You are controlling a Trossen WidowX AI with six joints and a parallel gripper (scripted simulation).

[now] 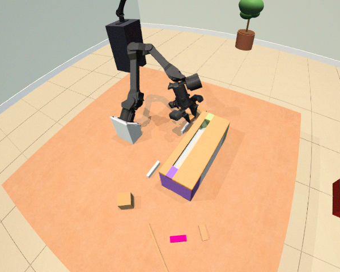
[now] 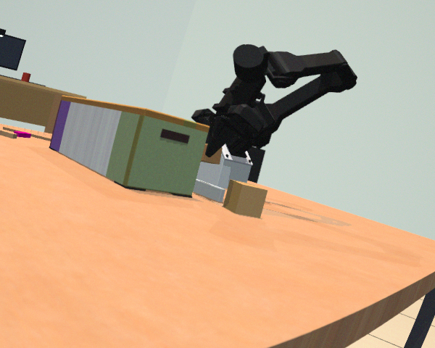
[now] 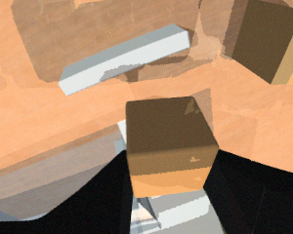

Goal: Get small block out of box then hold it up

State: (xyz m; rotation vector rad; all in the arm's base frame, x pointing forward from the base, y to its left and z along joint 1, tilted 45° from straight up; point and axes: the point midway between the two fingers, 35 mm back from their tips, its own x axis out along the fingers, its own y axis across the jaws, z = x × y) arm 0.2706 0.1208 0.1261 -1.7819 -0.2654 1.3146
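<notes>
Right now my gripper tip is 1 cm below the tan block and 1 cm past it. Round my gripper tip: long box 15 cm to the right, 6 cm ahead, 1 cm below; thin stick 57 cm to the right, 14 cm ahead, 7 cm below.
</notes>
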